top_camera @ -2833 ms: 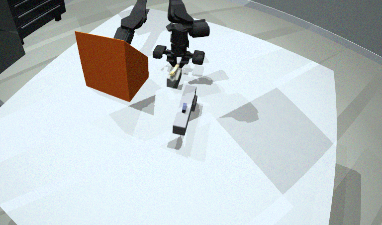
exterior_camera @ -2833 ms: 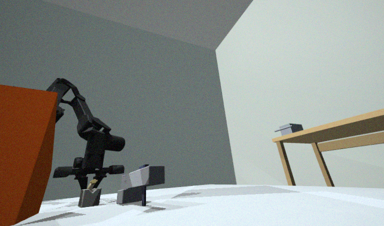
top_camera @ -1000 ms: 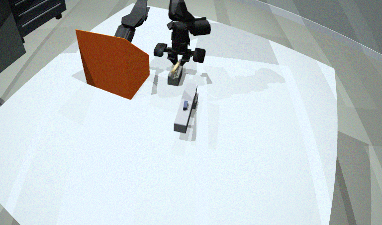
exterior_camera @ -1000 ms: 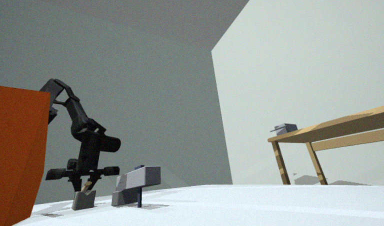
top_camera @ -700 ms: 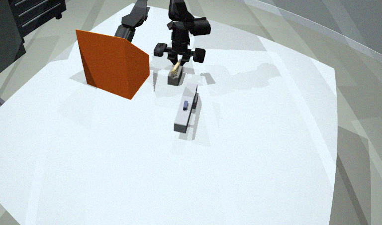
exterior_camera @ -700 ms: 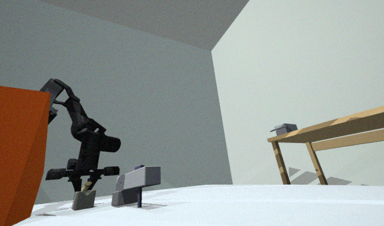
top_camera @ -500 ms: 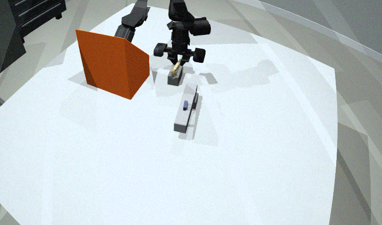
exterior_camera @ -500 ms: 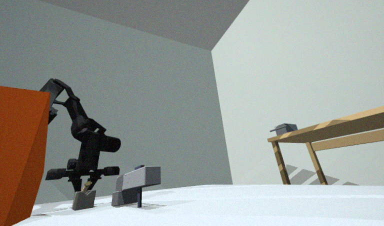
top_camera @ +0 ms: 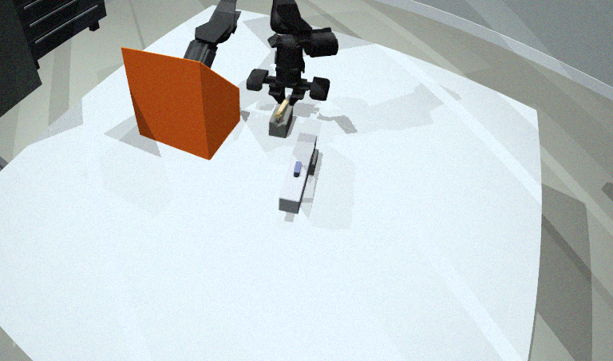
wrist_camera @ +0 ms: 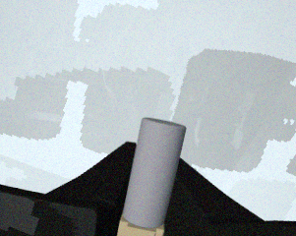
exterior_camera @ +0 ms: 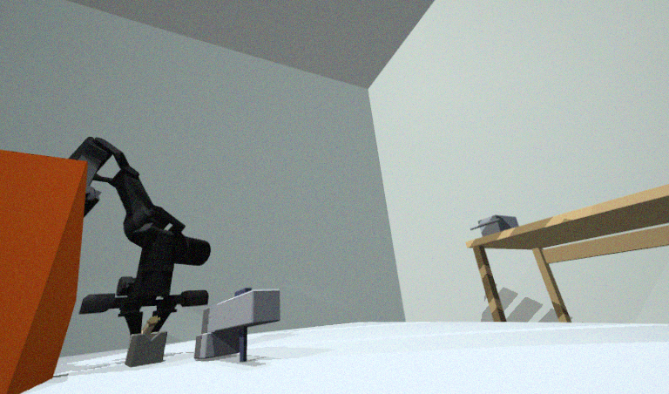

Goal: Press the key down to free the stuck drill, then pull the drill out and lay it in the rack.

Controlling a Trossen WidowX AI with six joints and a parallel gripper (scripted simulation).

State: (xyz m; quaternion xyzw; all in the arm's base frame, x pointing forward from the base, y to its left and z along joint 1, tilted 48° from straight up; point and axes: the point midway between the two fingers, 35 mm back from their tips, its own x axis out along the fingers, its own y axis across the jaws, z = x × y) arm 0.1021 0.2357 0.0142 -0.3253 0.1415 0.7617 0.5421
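My gripper tip is 40 mm to the left of the drill, 40 mm below it and 10 mm short of it. The rest, counted from my gripper tip: blue key 210 mm to the right, 160 mm ahead, 50 mm above; rack 50 mm to the right, 20 mm ahead, 10 mm above; housing 180 mm to the right, 150 mm ahead, 40 mm above.
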